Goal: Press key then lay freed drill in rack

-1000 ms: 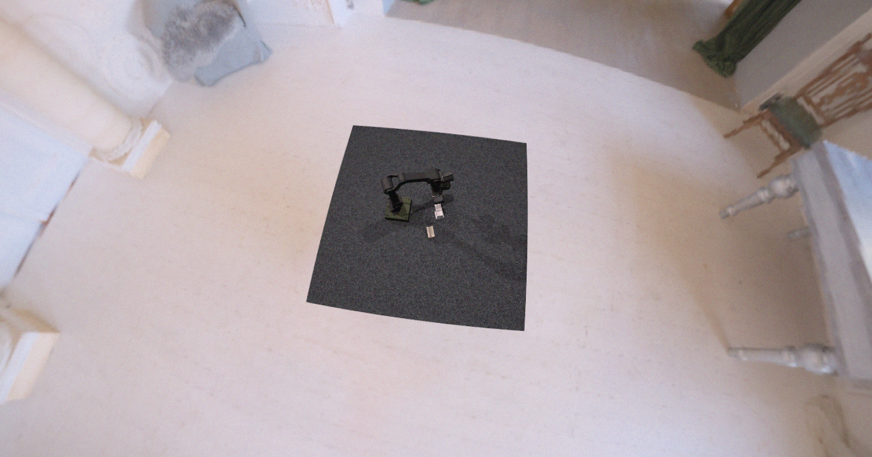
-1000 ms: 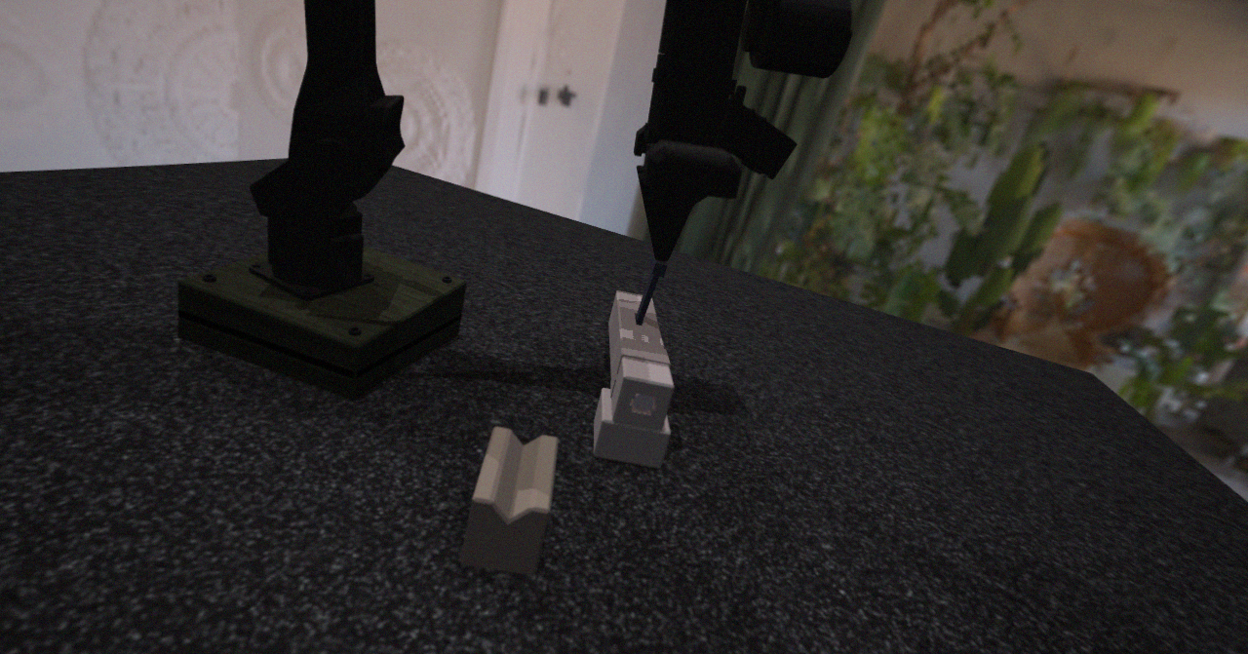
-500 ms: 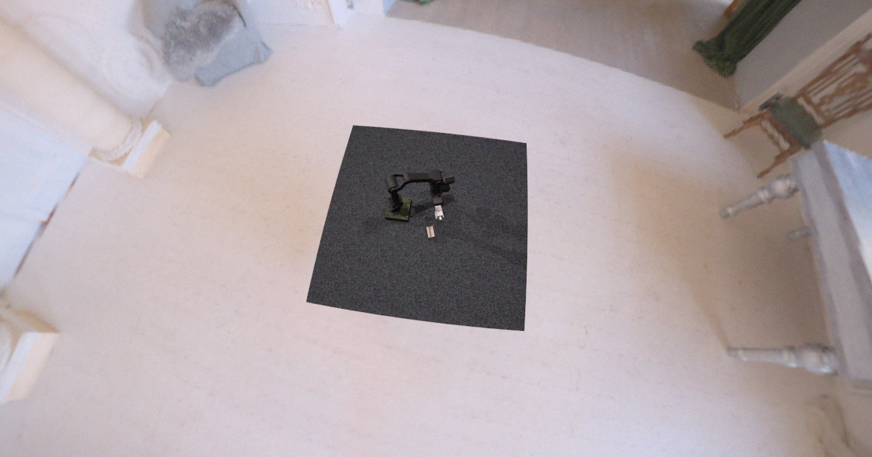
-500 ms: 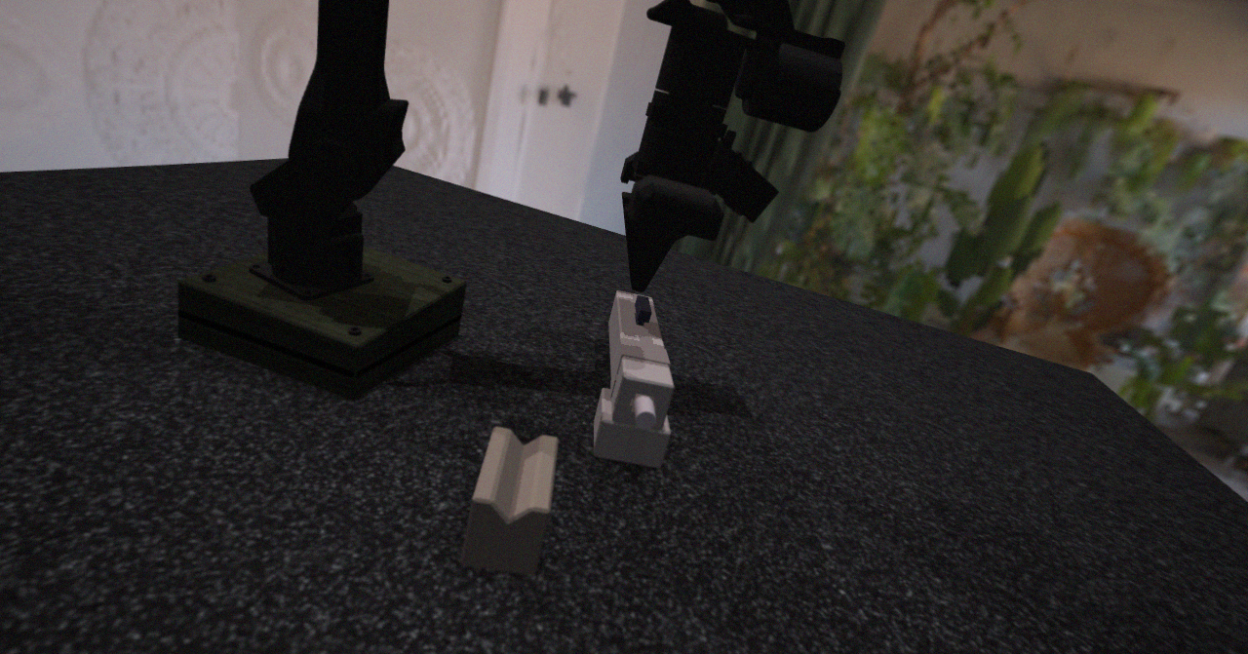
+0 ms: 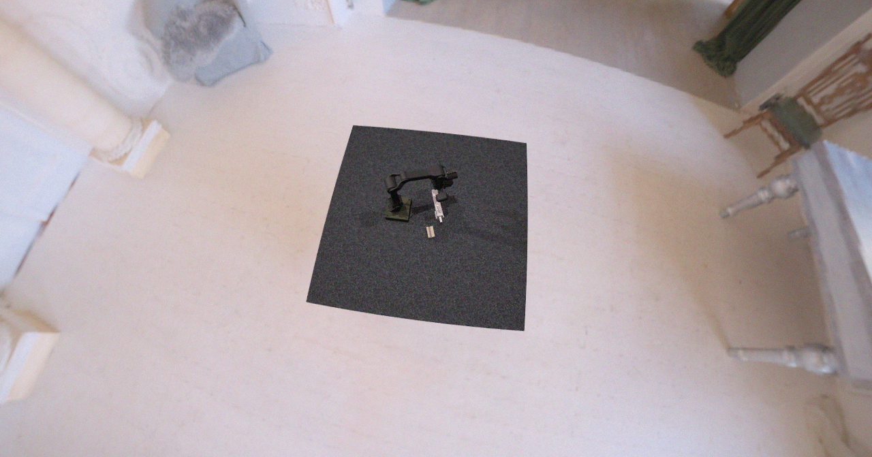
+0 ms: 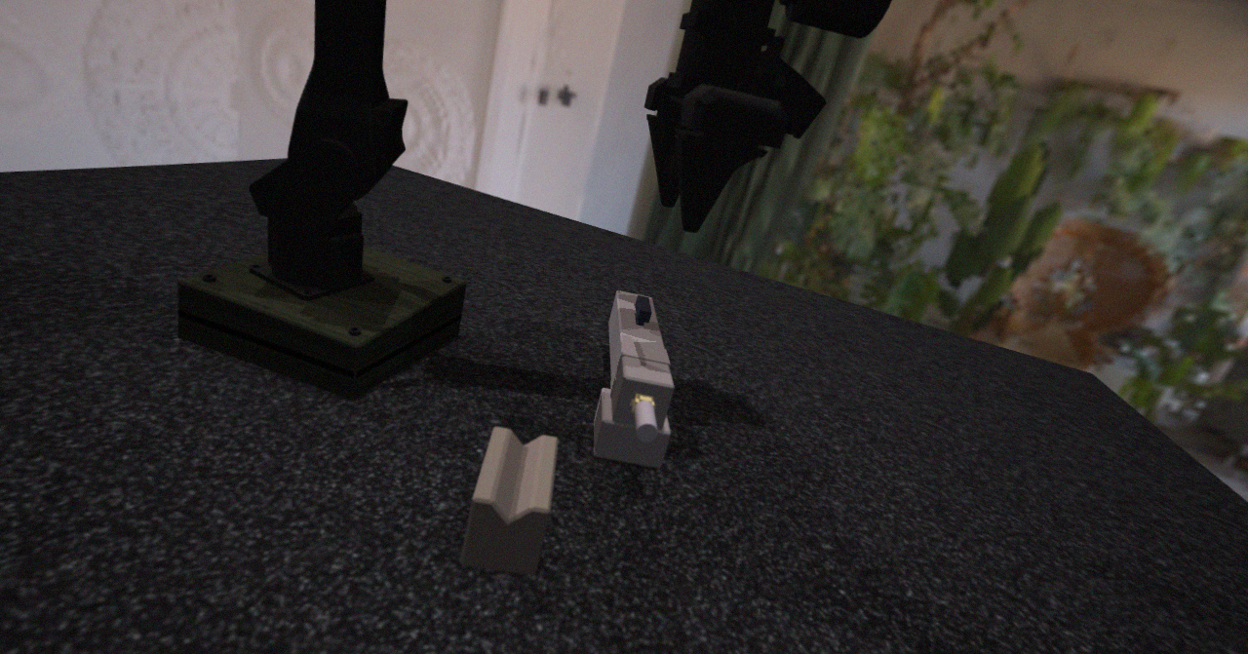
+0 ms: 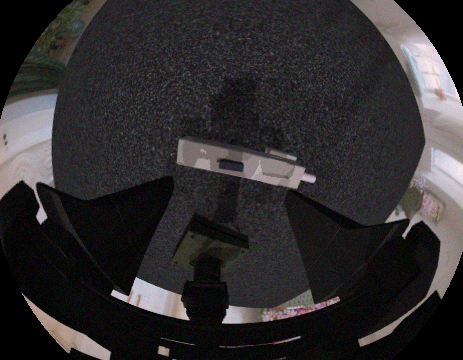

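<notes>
Right now my gripper tip is 30 mm short of the drill, 80 mm to the left of it and 110 mm above it. From my gripper tip the other things lie so: dark key: 10 mm behind, 110 mm below; then grey holder block: 10 mm ahead, 30 mm to the right, 120 mm below; then grey v-groove rack: 20 mm ahead, 210 mm to the right, 140 mm below.
</notes>
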